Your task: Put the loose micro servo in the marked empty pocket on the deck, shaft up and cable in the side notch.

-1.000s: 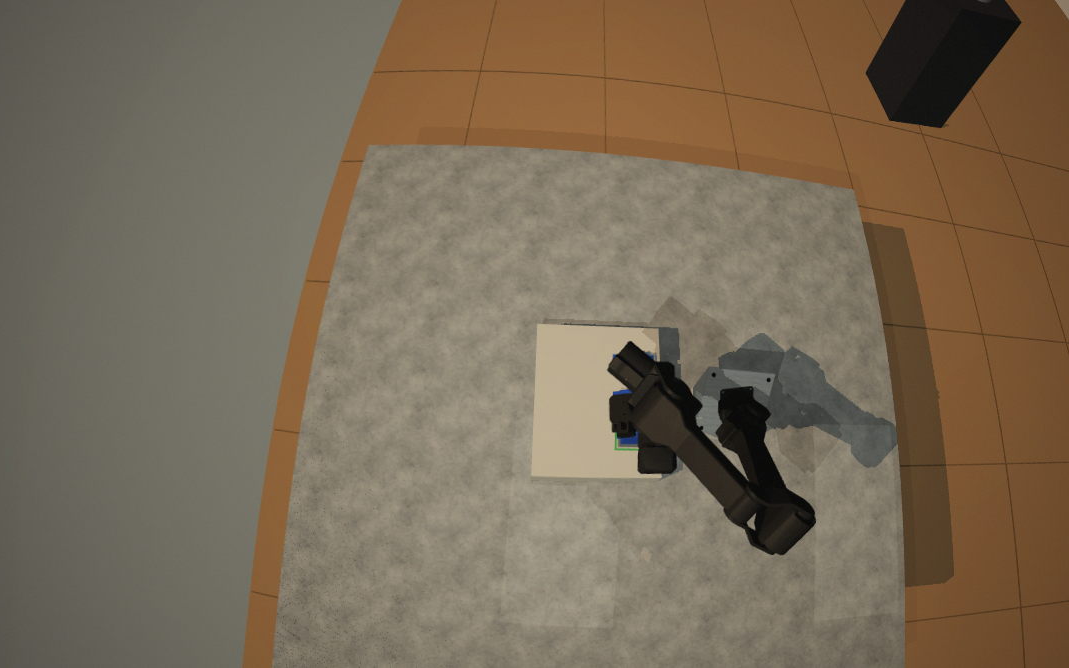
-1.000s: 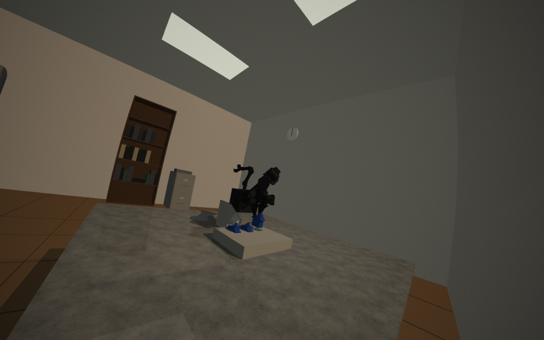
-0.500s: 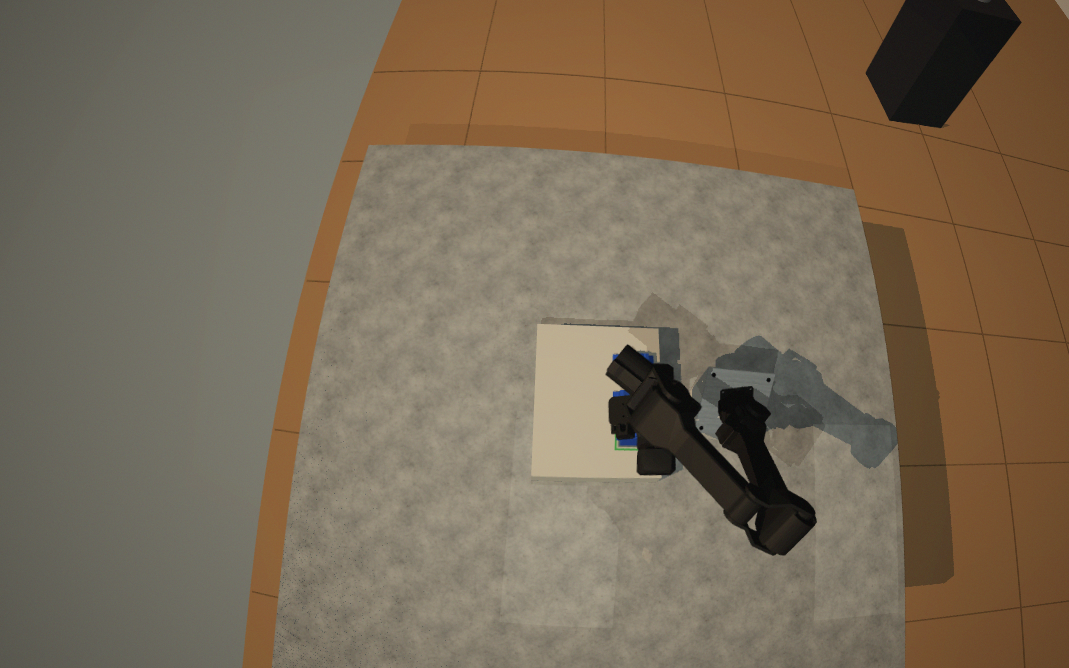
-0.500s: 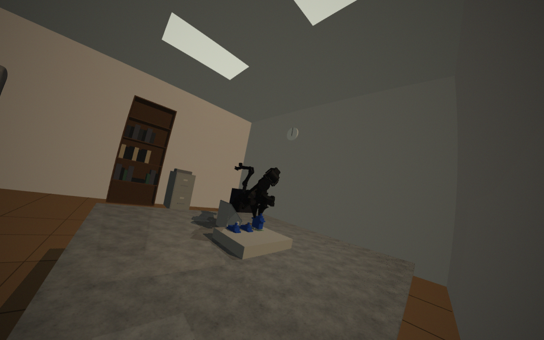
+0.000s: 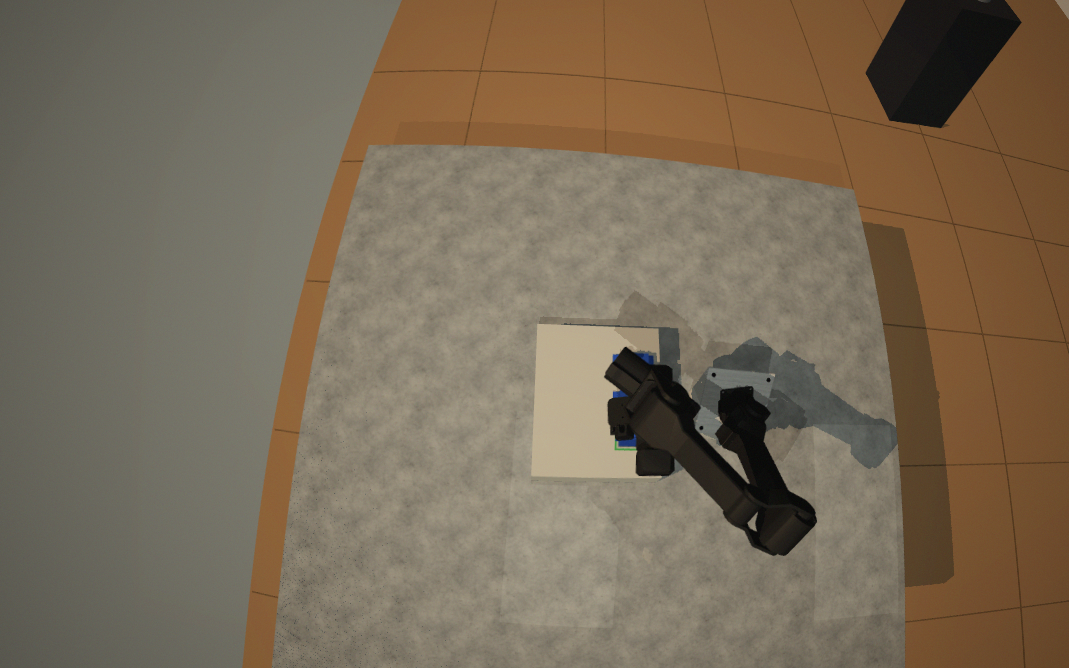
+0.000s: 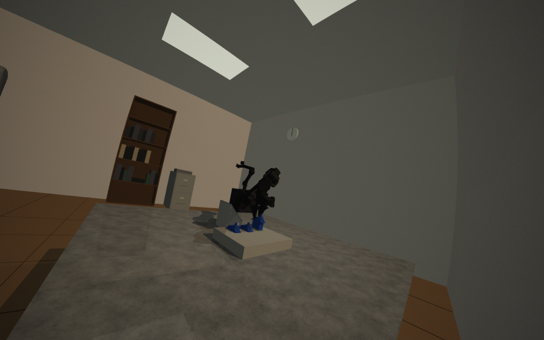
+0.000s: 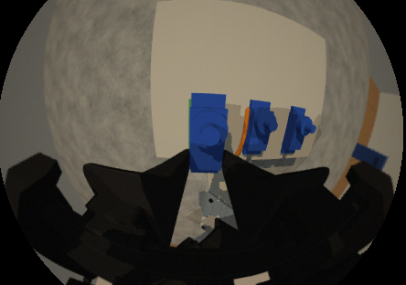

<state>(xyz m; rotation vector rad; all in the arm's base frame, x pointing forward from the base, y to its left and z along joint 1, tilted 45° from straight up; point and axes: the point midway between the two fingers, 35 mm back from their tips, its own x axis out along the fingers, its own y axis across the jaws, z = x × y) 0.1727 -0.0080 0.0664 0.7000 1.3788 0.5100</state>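
My gripper tip is now 120 mm short of the cream deck, 80 mm to the left of it and 70 mm above it.
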